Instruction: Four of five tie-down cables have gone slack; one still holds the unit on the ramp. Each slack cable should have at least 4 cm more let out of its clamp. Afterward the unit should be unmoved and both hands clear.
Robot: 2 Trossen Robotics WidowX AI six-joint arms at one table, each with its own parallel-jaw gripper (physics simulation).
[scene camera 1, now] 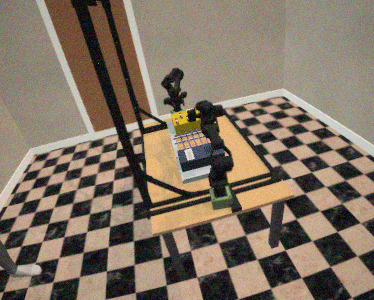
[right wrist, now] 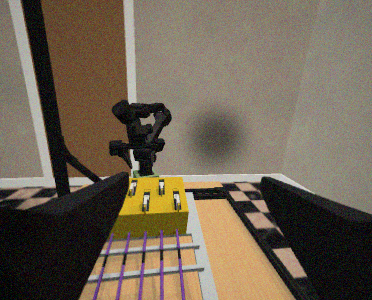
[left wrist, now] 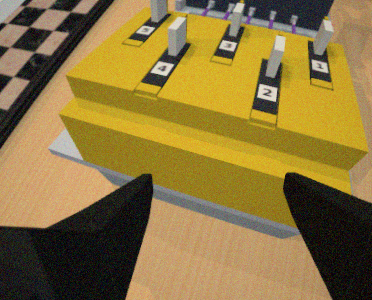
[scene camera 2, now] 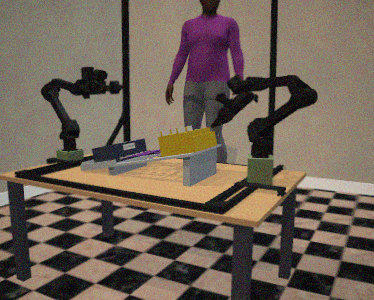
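A yellow clamp block [scene camera 1: 183, 128] [scene camera 2: 187, 143] [left wrist: 200, 160] [right wrist: 155, 223] sits on the high end of the grey ramp [scene camera 1: 192, 177] [left wrist: 220, 212] [right wrist: 206, 265]. Upright white levers 4 [left wrist: 177, 36] and 2 [left wrist: 276, 56] stand nearest; levers 1, 3 and 5 stand behind. Purple cables [right wrist: 142, 272] run from the block towards the dark blue unit [scene camera 1: 197, 159] [scene camera 2: 119, 150] lower on the ramp. Which cables are slack cannot be told. My left gripper [left wrist: 218, 181] [scene camera 2: 215, 125] is open and empty, at the block's outer side. My right gripper [right wrist: 195, 180] [scene camera 2: 120, 87] is open and empty, above the ramp.
Black rails [scene camera 2: 125, 191] frame the wooden table [scene camera 2: 230, 212]. A black upright post [scene camera 1: 112, 100] with a diagonal brace stands at the table's side. Grey cross bars [right wrist: 150, 272] lie under the cables. A person in a purple top [scene camera 2: 210, 50] stands behind the table.
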